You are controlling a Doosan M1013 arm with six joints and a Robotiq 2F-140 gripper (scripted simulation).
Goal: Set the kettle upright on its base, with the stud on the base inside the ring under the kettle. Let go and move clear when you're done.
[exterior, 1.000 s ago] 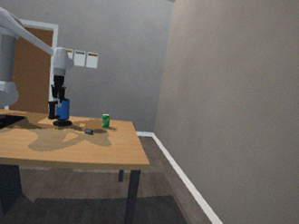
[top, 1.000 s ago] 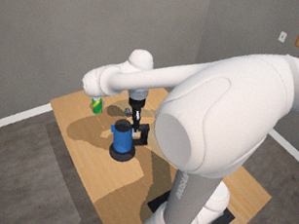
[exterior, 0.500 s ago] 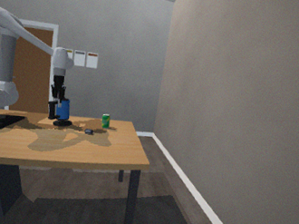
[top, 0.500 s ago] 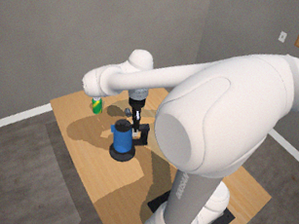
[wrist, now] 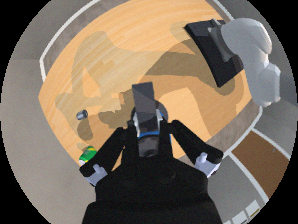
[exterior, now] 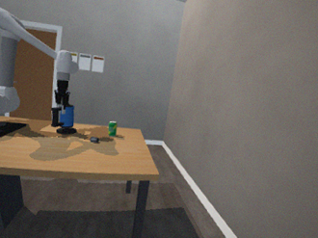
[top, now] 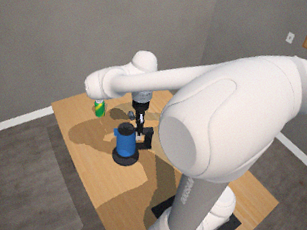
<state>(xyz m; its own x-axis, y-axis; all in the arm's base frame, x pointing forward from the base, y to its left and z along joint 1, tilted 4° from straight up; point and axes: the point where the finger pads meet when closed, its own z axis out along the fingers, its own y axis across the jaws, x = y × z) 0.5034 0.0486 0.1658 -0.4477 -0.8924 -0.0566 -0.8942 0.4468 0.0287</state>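
Right now my hand is 1 cm short of the blue kettle, 2 cm to the right of it and 5 cm above it. Also, from my hand: round black base 3 cm ahead, 5 cm to the left, 18 cm below; green can 40 cm ahead, 4 cm to the left, 13 cm below.
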